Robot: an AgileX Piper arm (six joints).
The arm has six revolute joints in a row. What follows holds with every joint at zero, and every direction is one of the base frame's. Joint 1 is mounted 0.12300 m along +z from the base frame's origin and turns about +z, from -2.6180 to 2.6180 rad. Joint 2 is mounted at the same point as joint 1 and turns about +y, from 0.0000 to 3.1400 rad. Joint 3 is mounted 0.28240 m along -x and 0.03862 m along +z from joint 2 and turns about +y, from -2.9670 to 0.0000 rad. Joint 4 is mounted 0.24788 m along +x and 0.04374 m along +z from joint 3 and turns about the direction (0.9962, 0, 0.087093), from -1.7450 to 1.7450 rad. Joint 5 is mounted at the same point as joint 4 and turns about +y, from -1.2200 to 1.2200 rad. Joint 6 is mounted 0.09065 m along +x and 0.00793 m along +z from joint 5 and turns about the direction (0.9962, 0, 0.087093), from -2.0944 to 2.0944 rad. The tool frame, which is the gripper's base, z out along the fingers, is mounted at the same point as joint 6; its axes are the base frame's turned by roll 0.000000, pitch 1.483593 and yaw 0.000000 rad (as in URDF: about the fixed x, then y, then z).
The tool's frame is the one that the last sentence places.
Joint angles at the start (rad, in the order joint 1, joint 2, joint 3, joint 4, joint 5, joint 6):
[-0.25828, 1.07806, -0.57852, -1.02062, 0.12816, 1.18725]
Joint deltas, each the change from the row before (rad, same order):
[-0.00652, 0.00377, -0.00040, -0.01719, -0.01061, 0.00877]
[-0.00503, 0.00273, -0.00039, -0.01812, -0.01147, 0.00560]
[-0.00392, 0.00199, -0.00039, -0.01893, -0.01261, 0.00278]
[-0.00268, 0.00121, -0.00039, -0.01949, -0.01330, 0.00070]
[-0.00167, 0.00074, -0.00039, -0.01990, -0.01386, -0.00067]
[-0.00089, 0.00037, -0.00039, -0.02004, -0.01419, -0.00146]
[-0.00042, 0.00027, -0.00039, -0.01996, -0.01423, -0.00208]
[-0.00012, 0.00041, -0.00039, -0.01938, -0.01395, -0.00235]
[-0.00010, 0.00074, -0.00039, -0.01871, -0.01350, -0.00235]
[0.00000, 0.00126, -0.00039, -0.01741, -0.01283, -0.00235]
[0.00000, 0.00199, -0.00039, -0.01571, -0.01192, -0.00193]
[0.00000, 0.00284, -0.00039, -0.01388, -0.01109, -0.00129]
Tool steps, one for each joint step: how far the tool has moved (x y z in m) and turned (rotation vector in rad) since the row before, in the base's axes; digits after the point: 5 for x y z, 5 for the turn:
[0.00069, -0.00092, -0.00015, -0.00497, -0.00180, 0.00471]
[0.00067, -0.00050, 0.00009, -0.00836, -0.00180, 0.00885]
[0.00068, -0.00014, 0.00028, -0.01123, -0.00180, 0.01261]
[0.00067, 0.00022, 0.00045, -0.01339, -0.00188, 0.01569]
[0.00068, 0.00053, 0.00055, -0.01479, -0.00186, 0.01805]
[0.00067, 0.00076, 0.00061, -0.01549, -0.00188, 0.01961]
[0.00066, 0.00090, 0.00060, -0.01587, -0.00161, 0.02044]
[0.00066, 0.00097, 0.00052, -0.01552, -0.00120, 0.02047]
[0.00067, 0.00096, 0.00040, -0.01486, -0.00064, 0.01992]
[0.00070, 0.00093, 0.00023, -0.01366, 0.00001, 0.01900]
[0.00075, 0.00085, 0.00001, -0.01175, 0.00073, 0.01743]
[0.00082, 0.00076, -0.00022, -0.00949, 0.00142, 0.01578]

